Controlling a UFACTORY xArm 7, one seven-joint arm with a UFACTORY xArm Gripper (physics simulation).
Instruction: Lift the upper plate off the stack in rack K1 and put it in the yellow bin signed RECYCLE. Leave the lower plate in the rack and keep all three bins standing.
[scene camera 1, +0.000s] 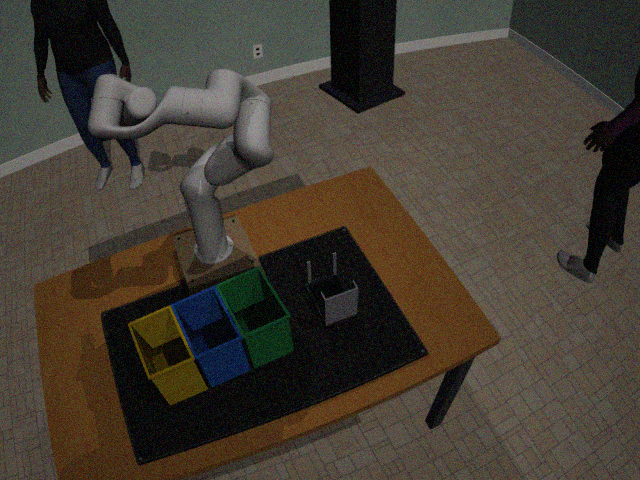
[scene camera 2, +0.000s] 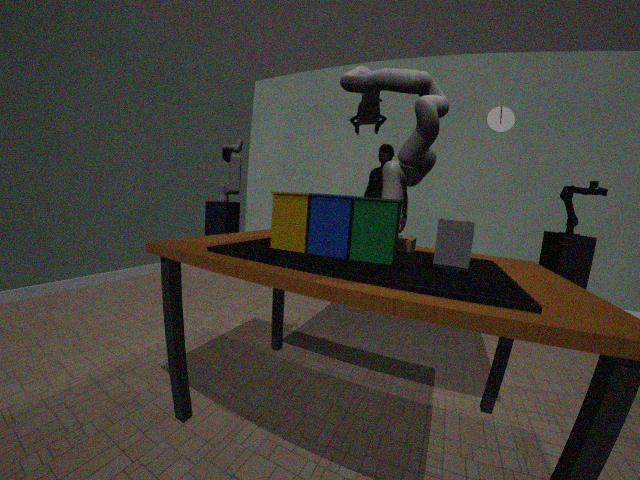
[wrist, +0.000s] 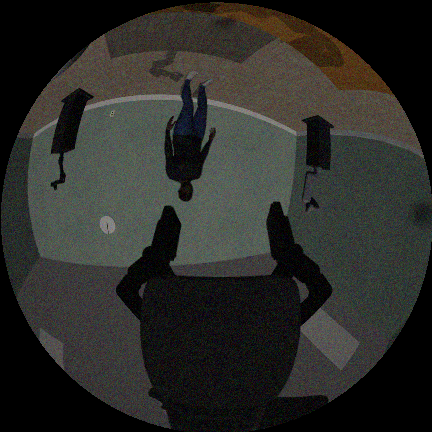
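Seen in the pictures: gripper, fingertip midpoint: (scene camera 2: 366, 132) (wrist: 221, 212); arm's base, link origin: (scene camera 1: 213, 249).
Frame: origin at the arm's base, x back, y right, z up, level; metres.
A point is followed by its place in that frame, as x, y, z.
Note:
My gripper (scene camera 2: 367, 131) {0.147, 0.136, 0.471} (wrist: 221, 212) {0.147, 0.136, 0.471} is open and empty, high above the table and well away from the rack; the arm hides it in scene camera 1. The rack (scene camera 1: 341, 305) {-0.425, -0.169, 0.045} (scene camera 2: 453, 243) {-0.425, -0.168, 0.036}, with a pale front face and two thin upright posts at its back, stands on the right part of the mat. The plates inside it cannot be made out in the dark. The yellow bin (scene camera 1: 180, 383) {-0.382, 0.308, 0.047} (scene camera 2: 289, 223) {-0.383, 0.304, 0.042} stands upright at the left end of the row; its sign is not legible. The blue bin (scene camera 1: 224, 363) {-0.398, 0.180, 0.051} (scene camera 2: 328, 227) {-0.398, 0.179, 0.042} and green bin (scene camera 1: 271, 341) {-0.414, 0.045, 0.055} (scene camera 2: 374, 230) {-0.414, 0.046, 0.048} stand upright beside it.
The black mat (scene camera 1: 320, 372) {-0.519, -0.029, -0.043} (scene camera 2: 465, 289) {-0.584, -0.166, -0.043} lies on the wooden table (scene camera 1: 439, 294) {-0.523, -0.466, -0.056} (scene camera 2: 361, 304) {-0.645, 0.050, -0.081}. The arm's base stands behind the bins. A person (scene camera 1: 82, 43) (wrist: 187, 157) stands behind the table, and another (scene camera 1: 607, 206) is at the right. A dark pillar (scene camera 1: 361, 51) stands farther back.

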